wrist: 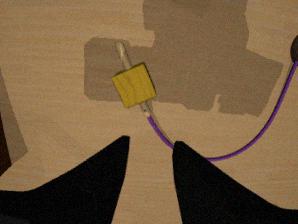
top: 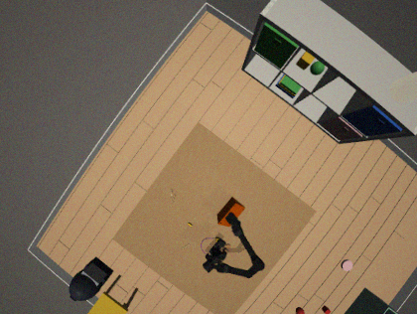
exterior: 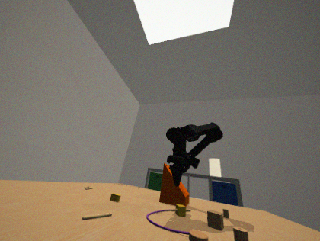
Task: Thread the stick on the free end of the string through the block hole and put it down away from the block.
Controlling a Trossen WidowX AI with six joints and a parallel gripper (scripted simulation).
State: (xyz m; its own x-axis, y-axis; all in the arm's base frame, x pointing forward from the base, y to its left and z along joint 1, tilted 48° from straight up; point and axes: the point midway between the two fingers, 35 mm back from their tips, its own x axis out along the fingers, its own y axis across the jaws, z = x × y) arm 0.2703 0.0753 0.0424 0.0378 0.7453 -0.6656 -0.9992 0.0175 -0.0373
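Now: the yellow block 80 mm below my gripper tip, 20 mm to the left of it and 10 mm behind it. Also, from my gripper tip: wooden block (130 mm to the left, 70 mm below, 20 mm ahead); loose stick (200 mm ahead, 150 mm to the right, 90 mm below).
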